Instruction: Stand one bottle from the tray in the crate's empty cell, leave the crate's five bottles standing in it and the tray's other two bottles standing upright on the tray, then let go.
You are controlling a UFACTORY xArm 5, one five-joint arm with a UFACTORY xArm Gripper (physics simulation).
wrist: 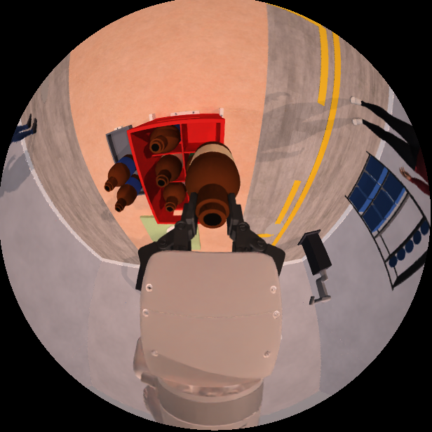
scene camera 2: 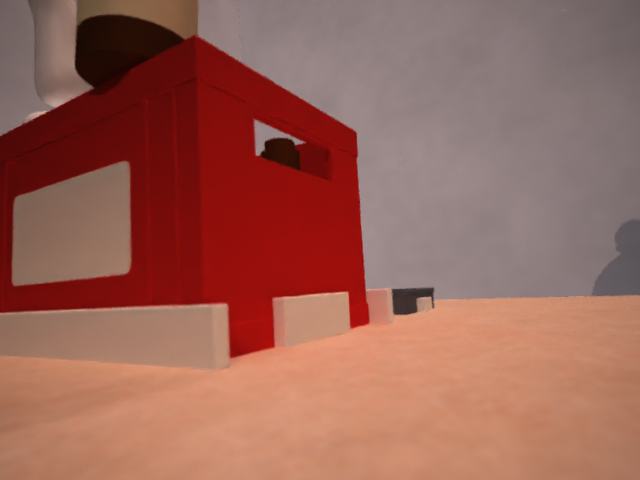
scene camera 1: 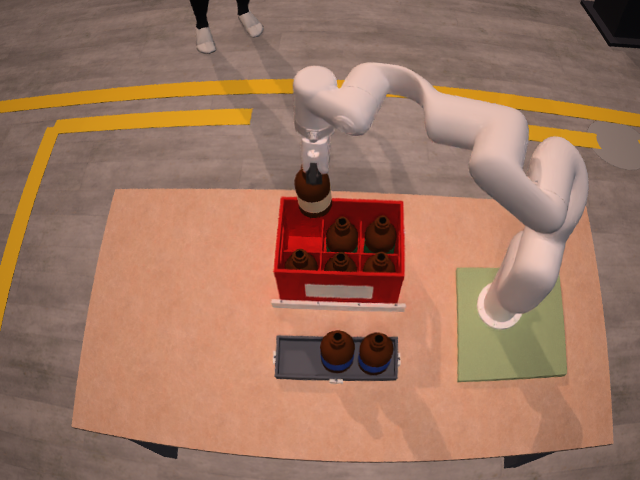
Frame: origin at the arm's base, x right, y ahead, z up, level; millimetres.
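Seen in the pictures: gripper, between the fingertips: [scene camera 1: 314, 174]; arm's base, origin of its link: [scene camera 1: 500, 306].
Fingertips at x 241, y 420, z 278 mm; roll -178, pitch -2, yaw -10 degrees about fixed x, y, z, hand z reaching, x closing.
Observation:
Pixels of each thing's top centre, then the offset from my fingertips to it. "*": a spot on its surface instead. Level surfaces: height alone.
- brown bottle with a cream label, centre of its top: [scene camera 1: 311, 163] dx +2, dy +6, dz +38 mm
- red crate, centre of its top: [scene camera 2: 174, 139] [scene camera 1: 341, 235] dx -79, dy -44, dz -124 mm
- crate's back left cell, a spot on its surface: [scene camera 1: 303, 242] * dx +5, dy +36, dz -291 mm
- white strip, a spot on its surface: [scene camera 1: 338, 305] * dx -180, dy -26, dz -270 mm
- table, height of its surface: dz -299 mm
My gripper [scene camera 1: 312, 174] [wrist: 212, 201] is shut on the neck of a brown bottle with a cream label [scene camera 1: 313, 193] [scene camera 2: 136, 15] [wrist: 212, 172]. The bottle hangs upright over the back left of the red crate [scene camera 1: 286, 286] [scene camera 2: 279, 232] [wrist: 202, 121]; in scene camera 2 the near rim hides part of its base's lower edge. The crate's back left cell [scene camera 1: 303, 242] is empty. Several brown bottles [scene camera 1: 341, 238] [wrist: 168, 167] stand in the other cells. Two blue-labelled bottles [scene camera 1: 337, 352] [scene camera 1: 375, 354] stand upright on the right of the dark tray [scene camera 1: 299, 359] [scene camera 2: 404, 300] [wrist: 120, 144].
A white strip [scene camera 1: 338, 305] lies along the crate's front foot, between crate and tray. White blocks [scene camera 2: 311, 319] stand at another side. The arm's base is on a green mat [scene camera 1: 475, 356] at the right of the table [scene camera 1: 180, 310]. A person's feet [scene camera 1: 205, 40] show beyond the table.

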